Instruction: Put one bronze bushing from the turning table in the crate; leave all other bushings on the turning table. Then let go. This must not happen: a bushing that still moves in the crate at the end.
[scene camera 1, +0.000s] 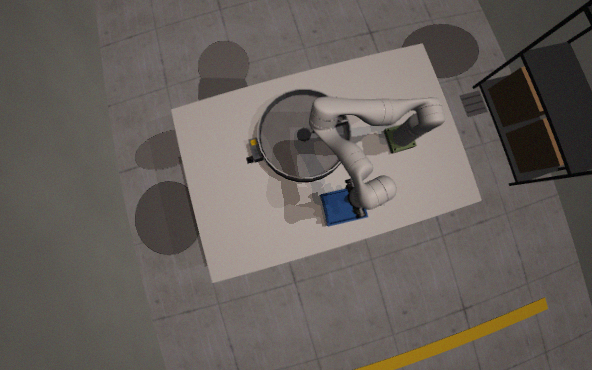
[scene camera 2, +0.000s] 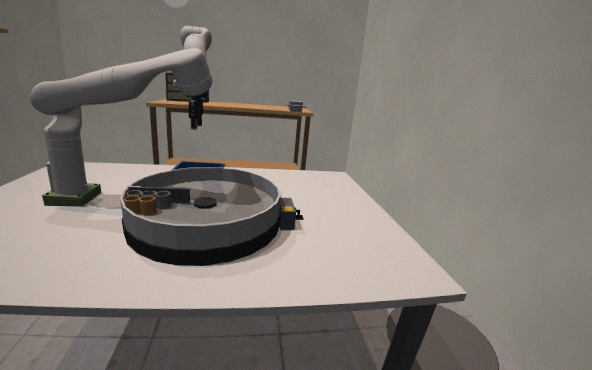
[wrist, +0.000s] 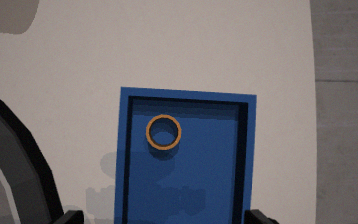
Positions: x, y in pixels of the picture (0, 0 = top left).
Labels:
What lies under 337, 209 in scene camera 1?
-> A blue crate.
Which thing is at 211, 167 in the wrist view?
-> A blue crate.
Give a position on a turning table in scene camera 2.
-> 211, 201

